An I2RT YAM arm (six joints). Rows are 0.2 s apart.
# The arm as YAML. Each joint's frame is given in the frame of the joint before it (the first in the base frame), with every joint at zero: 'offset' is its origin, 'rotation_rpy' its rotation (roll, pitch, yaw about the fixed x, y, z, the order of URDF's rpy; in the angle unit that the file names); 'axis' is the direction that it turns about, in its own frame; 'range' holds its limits. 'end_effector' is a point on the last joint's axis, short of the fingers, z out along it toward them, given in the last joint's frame.
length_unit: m
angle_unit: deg
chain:
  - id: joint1
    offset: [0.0, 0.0, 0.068]
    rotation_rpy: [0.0, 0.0, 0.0]
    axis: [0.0, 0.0, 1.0]
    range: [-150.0, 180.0]
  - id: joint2
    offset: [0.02, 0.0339, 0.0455]
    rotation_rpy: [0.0, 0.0, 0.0]
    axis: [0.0, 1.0, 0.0]
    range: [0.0, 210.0]
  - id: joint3
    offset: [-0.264, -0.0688, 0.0]
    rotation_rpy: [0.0, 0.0, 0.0]
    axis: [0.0, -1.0, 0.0]
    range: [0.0, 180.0]
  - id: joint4
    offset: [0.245, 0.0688, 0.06]
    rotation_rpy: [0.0, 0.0, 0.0]
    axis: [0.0, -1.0, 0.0]
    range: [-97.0, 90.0]
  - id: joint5
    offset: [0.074, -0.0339, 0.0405]
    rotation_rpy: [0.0, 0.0, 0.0]
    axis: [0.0, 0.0, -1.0]
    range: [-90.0, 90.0]
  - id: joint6
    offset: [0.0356, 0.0, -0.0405]
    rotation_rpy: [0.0, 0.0, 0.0]
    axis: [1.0, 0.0, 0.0]
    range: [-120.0, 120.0]
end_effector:
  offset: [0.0, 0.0, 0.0]
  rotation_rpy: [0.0, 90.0, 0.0]
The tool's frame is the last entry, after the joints.
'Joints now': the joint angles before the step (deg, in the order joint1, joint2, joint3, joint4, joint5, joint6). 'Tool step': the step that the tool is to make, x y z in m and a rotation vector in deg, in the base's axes. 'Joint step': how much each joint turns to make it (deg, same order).
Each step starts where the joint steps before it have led.
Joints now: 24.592, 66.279, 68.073, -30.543, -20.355, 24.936
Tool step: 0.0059, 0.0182, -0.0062, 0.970, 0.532, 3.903
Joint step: 2.874, 2.642, 0.015, 2.757, -1.433, 0.509
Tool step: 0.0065, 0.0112, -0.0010, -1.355, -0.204, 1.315
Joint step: 1.539, 2.585, 1.763, -0.038, 0.822, -1.094
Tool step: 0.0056, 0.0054, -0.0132, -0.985, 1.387, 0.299
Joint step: 0.429, 1.560, -1.347, 1.180, 0.205, -0.098
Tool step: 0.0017, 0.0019, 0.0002, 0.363, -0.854, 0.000
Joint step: 0.189, 0.288, -0.091, 1.303, 0.216, 0.007
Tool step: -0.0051, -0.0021, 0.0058, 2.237, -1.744, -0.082
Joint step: 0.099, -1.725, -0.987, 2.276, -0.361, 1.105
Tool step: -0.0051, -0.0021, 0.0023, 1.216, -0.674, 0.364
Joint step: 0.077, -1.411, -0.940, 0.918, -0.579, 0.554
